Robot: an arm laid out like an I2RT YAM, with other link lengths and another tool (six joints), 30 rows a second.
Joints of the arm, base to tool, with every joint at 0 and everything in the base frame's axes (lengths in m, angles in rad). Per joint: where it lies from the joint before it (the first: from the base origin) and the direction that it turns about. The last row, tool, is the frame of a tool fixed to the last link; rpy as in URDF.
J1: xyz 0 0 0.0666 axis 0 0 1
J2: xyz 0.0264 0.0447 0.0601 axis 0 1 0
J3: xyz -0.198 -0.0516 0 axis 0 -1 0
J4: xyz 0.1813 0.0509 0.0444 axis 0 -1 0
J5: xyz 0.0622 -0.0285 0.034 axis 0 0 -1
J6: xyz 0.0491 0 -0.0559 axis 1 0 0
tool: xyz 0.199 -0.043 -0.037 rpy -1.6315 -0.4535 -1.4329
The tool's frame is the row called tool.
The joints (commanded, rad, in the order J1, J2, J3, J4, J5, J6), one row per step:
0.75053 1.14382 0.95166 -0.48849 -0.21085 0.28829
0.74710 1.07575 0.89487 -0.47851 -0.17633 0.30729
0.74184 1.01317 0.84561 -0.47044 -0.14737 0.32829
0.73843 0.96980 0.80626 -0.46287 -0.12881 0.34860
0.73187 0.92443 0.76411 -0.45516 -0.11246 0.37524
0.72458 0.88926 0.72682 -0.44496 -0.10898 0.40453
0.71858 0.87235 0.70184 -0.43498 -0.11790 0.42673
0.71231 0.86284 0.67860 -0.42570 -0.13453 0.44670
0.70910 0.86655 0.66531 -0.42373 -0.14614 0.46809
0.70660 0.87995 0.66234 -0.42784 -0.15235 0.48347
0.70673 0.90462 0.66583 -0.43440 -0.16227 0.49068
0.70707 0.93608 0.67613 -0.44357 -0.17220 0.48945
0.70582 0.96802 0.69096 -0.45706 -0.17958 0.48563
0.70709 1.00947 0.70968 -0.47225 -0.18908 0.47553
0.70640 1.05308 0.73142 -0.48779 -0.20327 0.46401
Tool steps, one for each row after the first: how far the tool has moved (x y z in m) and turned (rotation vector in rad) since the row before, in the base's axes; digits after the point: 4 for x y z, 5 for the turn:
0.0010 -0.0111 -0.0004 0.00699 -0.01754 -0.04207
0.0011 -0.0097 0.0001 0.01148 -0.01390 -0.04086
-0.0003 -0.0067 -0.0020 0.00982 -0.00294 -0.03027
-0.0006 -0.0070 -0.0029 0.01408 0.00232 -0.03524
-0.0019 -0.0038 -0.0035 0.01952 0.01092 -0.02685
-0.0028 -0.0004 -0.0036 0.01703 0.01578 -0.01124
-0.0042 0.0007 -0.0050 0.01488 0.02215 -0.00393
-0.0045 0.0001 -0.0061 0.00643 0.02931 -0.00601
-0.0035 -0.0008 -0.0057 -0.00270 0.02765 -0.00653
-0.0044 0.0000 -0.0064 -0.00984 0.02956 0.00361
-0.0039 0.0000 -0.0059 -0.01548 0.02640 0.00878
-0.0030 -0.0009 -0.0050 -0.01789 0.02409 0.00678
-0.0040 -0.0006 -0.0061 -0.02398 0.02695 0.01499
-0.0041 0.0001 -0.0054 -0.02121 0.02813 0.01732

